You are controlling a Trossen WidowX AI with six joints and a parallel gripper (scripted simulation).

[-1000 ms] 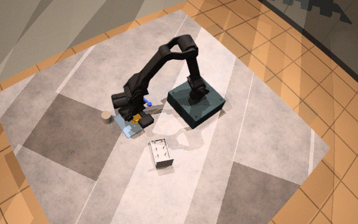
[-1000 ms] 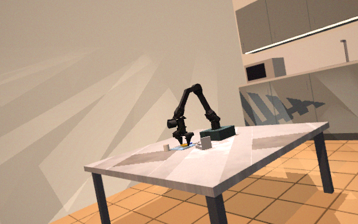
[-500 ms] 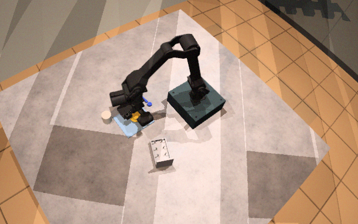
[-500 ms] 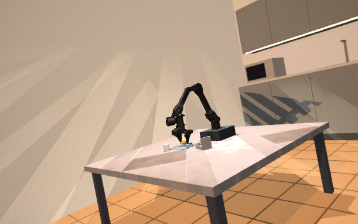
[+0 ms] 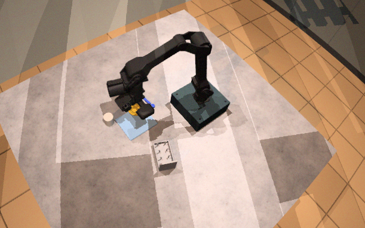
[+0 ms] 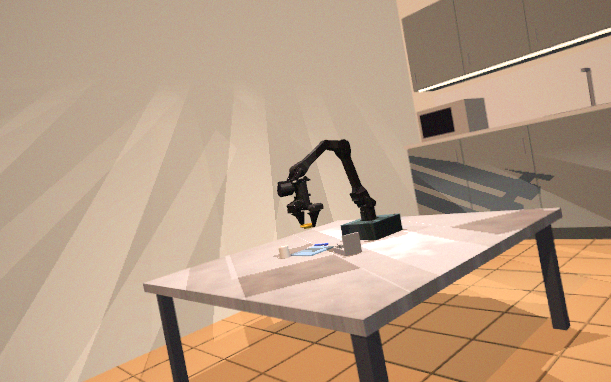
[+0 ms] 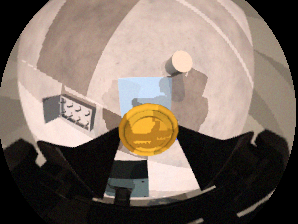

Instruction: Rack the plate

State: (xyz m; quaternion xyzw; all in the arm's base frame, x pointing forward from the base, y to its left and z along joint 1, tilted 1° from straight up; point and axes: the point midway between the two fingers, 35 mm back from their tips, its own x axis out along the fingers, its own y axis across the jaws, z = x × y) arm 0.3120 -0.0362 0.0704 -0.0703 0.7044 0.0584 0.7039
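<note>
My gripper tip is 20 cm to the right of the dish rack, 9 cm above it and 4 cm past it. The rest, counted from my gripper tip: light blue mat: 11 cm below; then cream cup: 12 cm ahead, 8 cm below, 5 cm to the right; then plate: 1 cm above.
</note>
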